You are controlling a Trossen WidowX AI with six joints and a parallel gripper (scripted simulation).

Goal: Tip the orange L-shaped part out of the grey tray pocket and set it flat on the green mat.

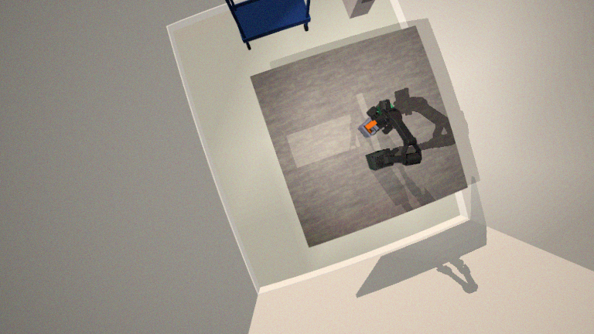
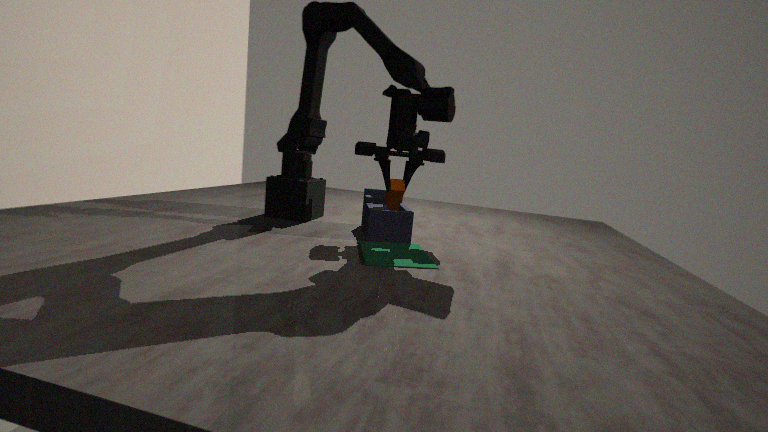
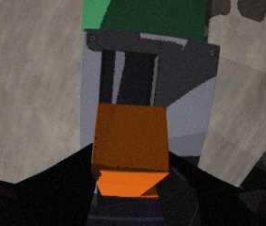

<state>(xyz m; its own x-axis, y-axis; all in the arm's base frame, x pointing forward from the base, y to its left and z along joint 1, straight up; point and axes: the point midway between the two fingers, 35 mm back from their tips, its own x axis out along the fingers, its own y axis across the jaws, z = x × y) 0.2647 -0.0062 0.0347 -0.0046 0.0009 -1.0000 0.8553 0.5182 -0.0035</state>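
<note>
My gripper tip is now 13 cm to the left of the green mat, 11 cm above it and 6 cm short of it. The rest, counted from my gripper tip: orange L-shaped part: 3 cm below, 3 cm behind, 2 cm to the left.
</note>
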